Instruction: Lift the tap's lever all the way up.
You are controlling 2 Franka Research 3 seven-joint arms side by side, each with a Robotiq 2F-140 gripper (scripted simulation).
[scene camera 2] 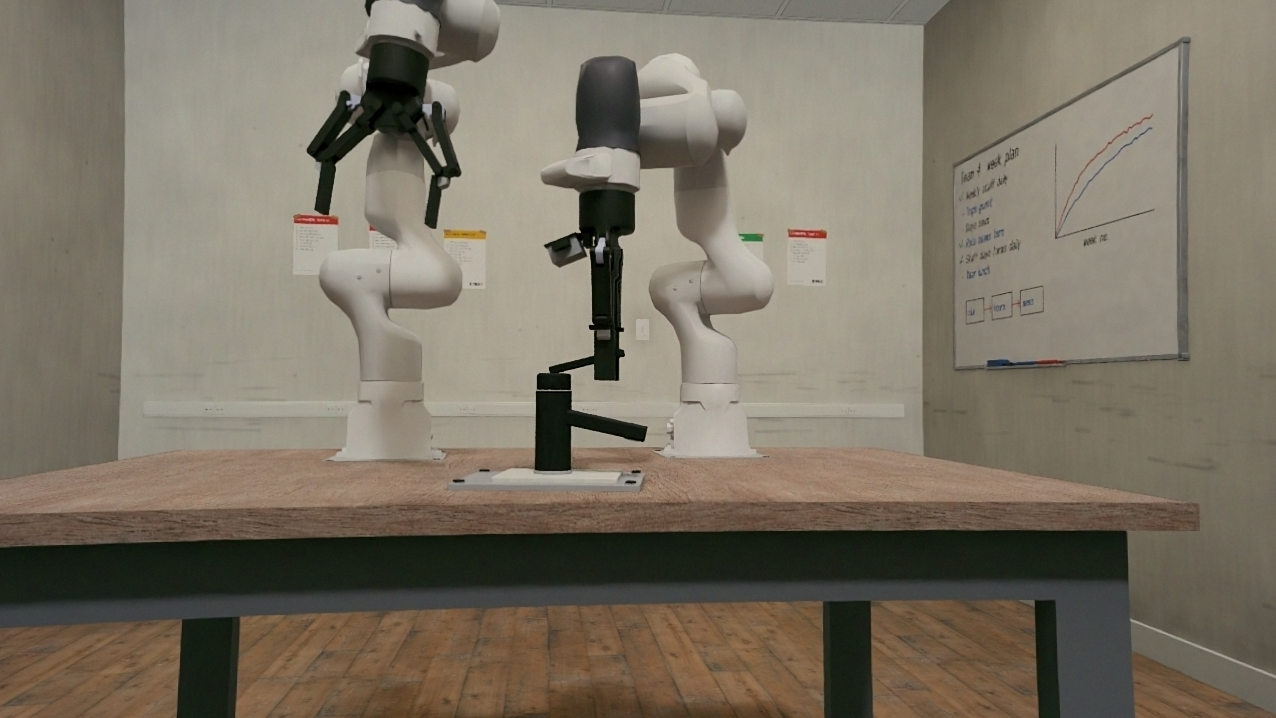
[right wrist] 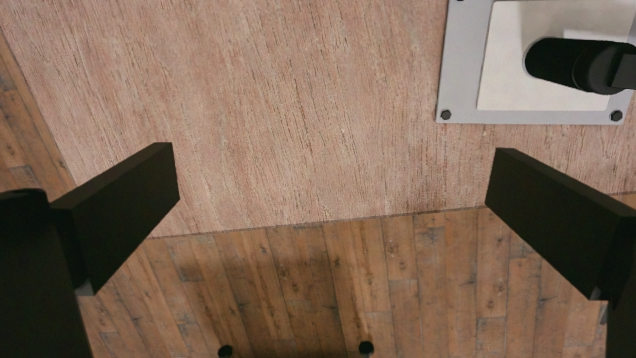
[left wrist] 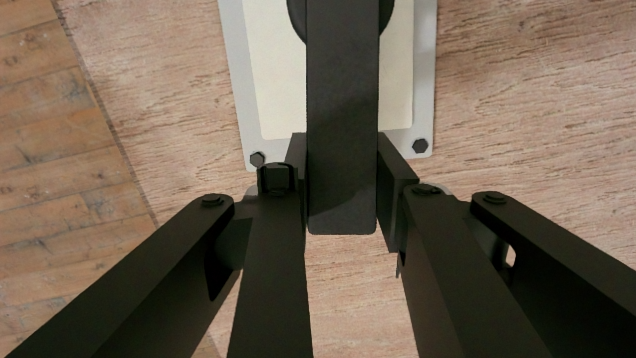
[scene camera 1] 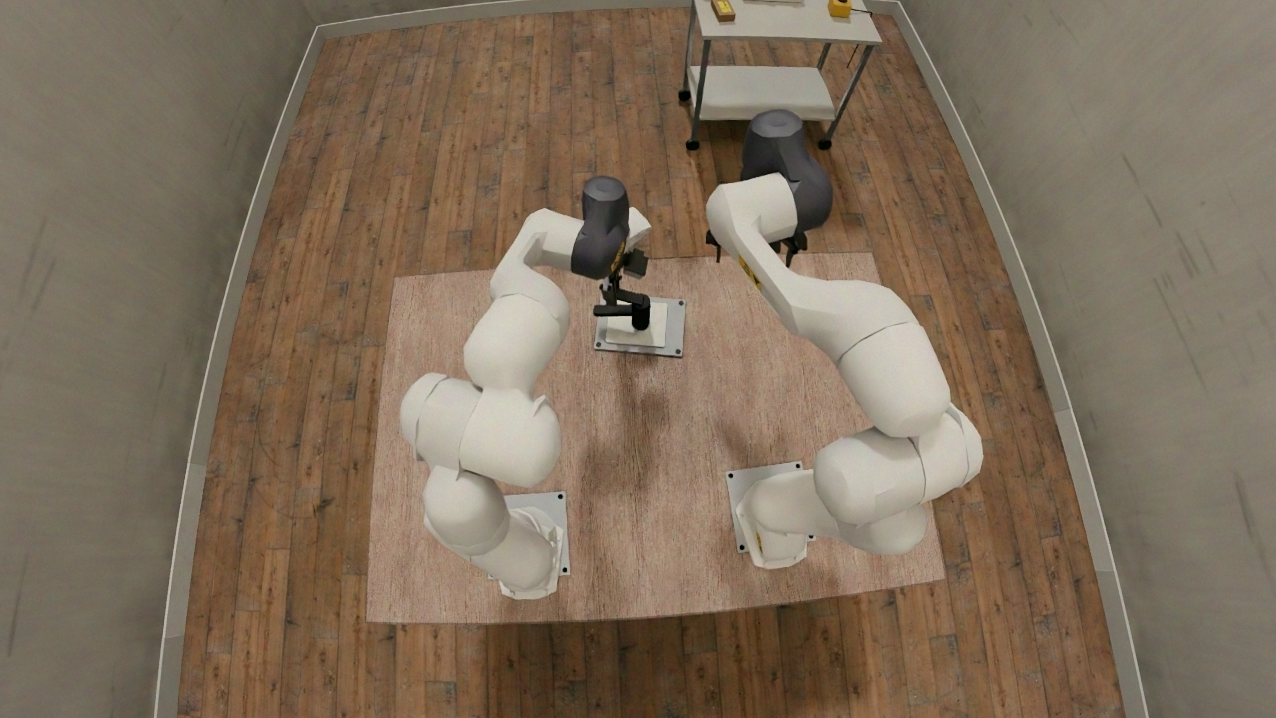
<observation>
I see my left gripper [scene camera 2: 607,380], my right gripper [scene camera 2: 375,219] and a black tap [scene camera 1: 625,326].
My left gripper also shows in the left wrist view [left wrist: 337,158]. My right gripper shows as well in the right wrist view [right wrist: 334,174]. The black tap shows as well in the right wrist view [right wrist: 520,50].
</observation>
